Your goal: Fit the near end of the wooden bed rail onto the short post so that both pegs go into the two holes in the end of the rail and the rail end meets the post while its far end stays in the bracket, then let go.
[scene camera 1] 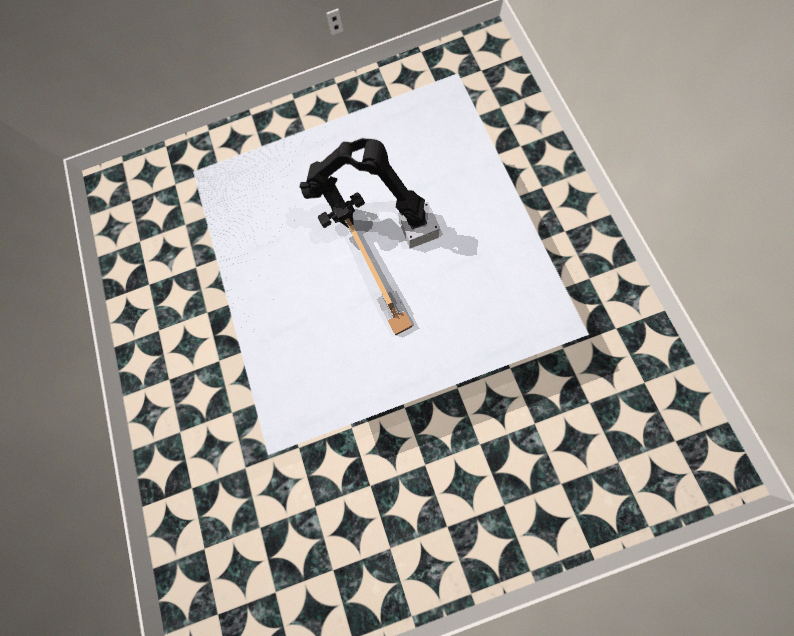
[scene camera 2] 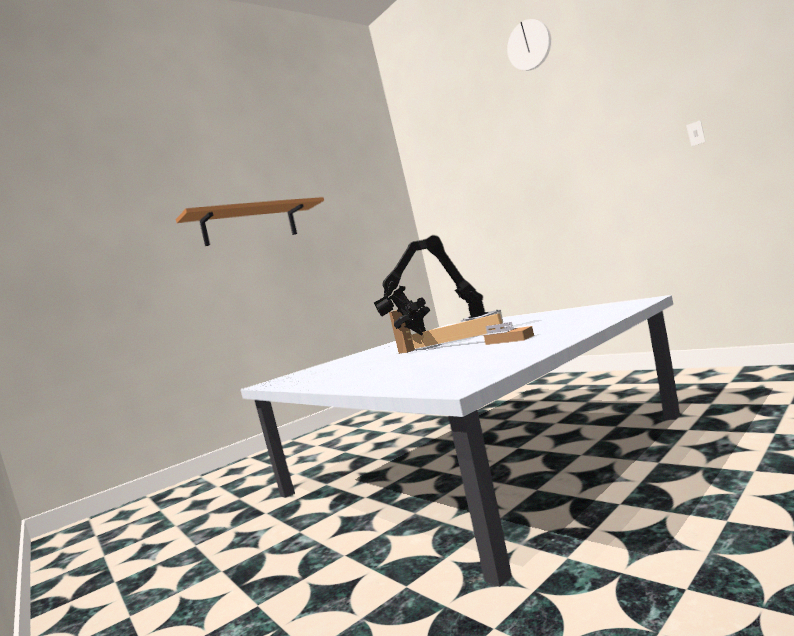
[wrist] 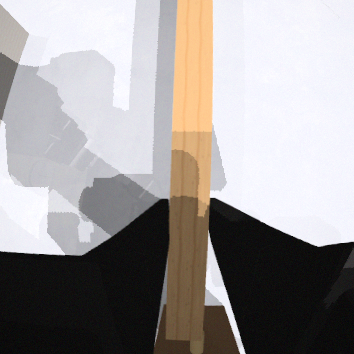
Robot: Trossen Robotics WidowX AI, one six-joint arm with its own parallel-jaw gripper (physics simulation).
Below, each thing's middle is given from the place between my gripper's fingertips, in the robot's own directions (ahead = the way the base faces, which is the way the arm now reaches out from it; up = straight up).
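Labels:
I am looking at the wooden bed rail [scene camera 2: 475, 327], and my gripper is 10 mm above it, 20 mm past it and 150 mm to the right of it.

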